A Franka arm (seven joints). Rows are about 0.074 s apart.
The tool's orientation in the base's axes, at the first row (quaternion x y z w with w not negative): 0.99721, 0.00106, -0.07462, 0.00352
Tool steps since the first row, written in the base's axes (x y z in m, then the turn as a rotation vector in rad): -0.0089, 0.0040, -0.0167, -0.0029, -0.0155, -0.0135; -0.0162, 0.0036, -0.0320, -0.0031, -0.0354, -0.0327; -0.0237, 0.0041, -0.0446, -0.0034, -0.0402, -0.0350; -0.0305, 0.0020, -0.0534, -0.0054, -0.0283, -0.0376; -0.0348, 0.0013, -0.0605, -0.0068, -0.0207, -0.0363; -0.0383, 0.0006, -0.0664, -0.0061, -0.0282, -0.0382; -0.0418, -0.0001, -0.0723, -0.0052, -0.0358, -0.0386
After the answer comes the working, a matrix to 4 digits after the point.
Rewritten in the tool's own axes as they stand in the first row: -0.0063, -0.0041, 0.0178, -0.0009, 0.0154, 0.0139; -0.0113, -0.0039, 0.0340, 0.0017, 0.0352, 0.0331; -0.0168, -0.0045, 0.0476, 0.0018, 0.0399, 0.0354; -0.0222, -0.0024, 0.0573, 0.0002, 0.0280, 0.0382; -0.0254, -0.0018, 0.0650, -0.0014, 0.0204, 0.0371; -0.0280, -0.0012, 0.0714, -0.0004, 0.0279, 0.0389; -0.0306, -0.0005, 0.0777, 0.0005, 0.0355, 0.0392
The tool's axes in the first row as the columns of a matrix, in the base's axes (rounded; the answer above uses it unrounded):
0.9889, 0.0026, -0.1488
0.0016, -1.0000, -0.0072
-0.1488, 0.0069, -0.9888

